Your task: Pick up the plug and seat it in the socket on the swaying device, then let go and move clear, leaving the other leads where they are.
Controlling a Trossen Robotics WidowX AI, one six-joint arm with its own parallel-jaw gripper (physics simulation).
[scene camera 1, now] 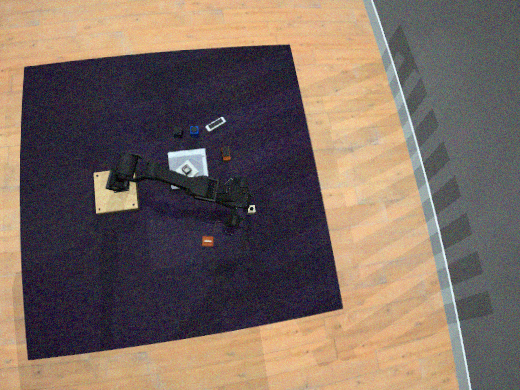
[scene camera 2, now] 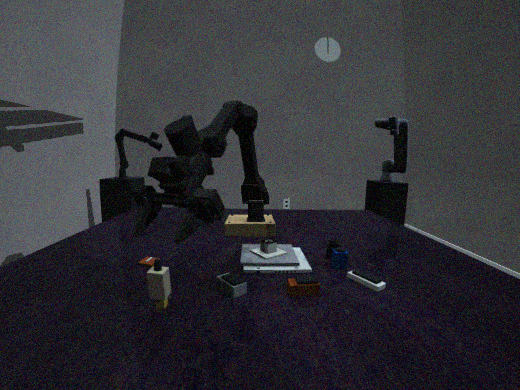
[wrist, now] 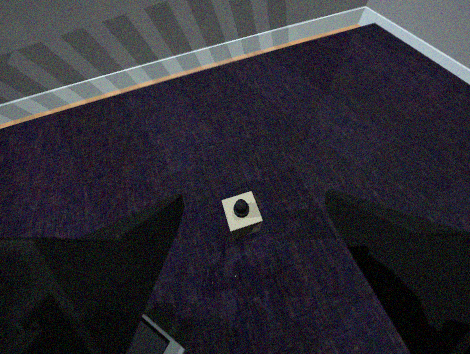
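The plug, a cream block with a black knob on top (scene camera 1: 251, 209) (scene camera 2: 159, 284) (wrist: 232, 211), stands upright on the dark mat, its yellow lower end showing in scene view 2. My gripper (scene camera 2: 158, 238) (wrist: 253, 198) is open and empty, pointing down. Its fingertips hang above the mat, and in the wrist view the plug shows between them, a little left of centre and farther below. The device is a grey slab (scene camera 1: 197, 159) (scene camera 2: 250, 256) over a white base (scene camera 2: 272, 267); a small grey socket block (scene camera 1: 187, 169) (scene camera 2: 268, 246) sits on its pale diamond plate. The arm partly covers the device in scene view 1.
A grey open box (scene camera 2: 232, 286) (wrist: 175, 346) lies between plug and device. An orange dark-topped box (scene camera 1: 226, 154) (scene camera 2: 303, 287), a white strip (scene camera 1: 215, 124) (scene camera 2: 366, 281), a blue block (scene camera 1: 194, 131) (scene camera 2: 339, 259) and a flat orange piece (scene camera 1: 207, 241) (scene camera 2: 148, 261) lie around.
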